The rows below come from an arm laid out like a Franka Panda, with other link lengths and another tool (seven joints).
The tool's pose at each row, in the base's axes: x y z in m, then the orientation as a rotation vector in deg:
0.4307 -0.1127 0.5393 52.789 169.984 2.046
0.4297 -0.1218 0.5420 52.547 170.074 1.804
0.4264 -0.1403 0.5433 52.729 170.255 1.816
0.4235 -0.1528 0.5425 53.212 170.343 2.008
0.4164 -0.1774 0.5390 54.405 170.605 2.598
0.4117 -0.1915 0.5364 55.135 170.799 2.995
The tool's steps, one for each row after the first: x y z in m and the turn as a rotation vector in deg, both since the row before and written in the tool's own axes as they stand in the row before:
-0.0044 -0.0080 -0.0028 0.150 -0.032 -0.168
-0.0077 -0.0171 -0.0016 0.062 0.217 0.080
-0.0047 -0.0120 0.0006 -0.045 0.251 0.284
-0.0081 -0.0244 0.0029 -0.166 0.690 0.690
-0.0043 -0.0143 0.0022 -0.111 0.463 0.414

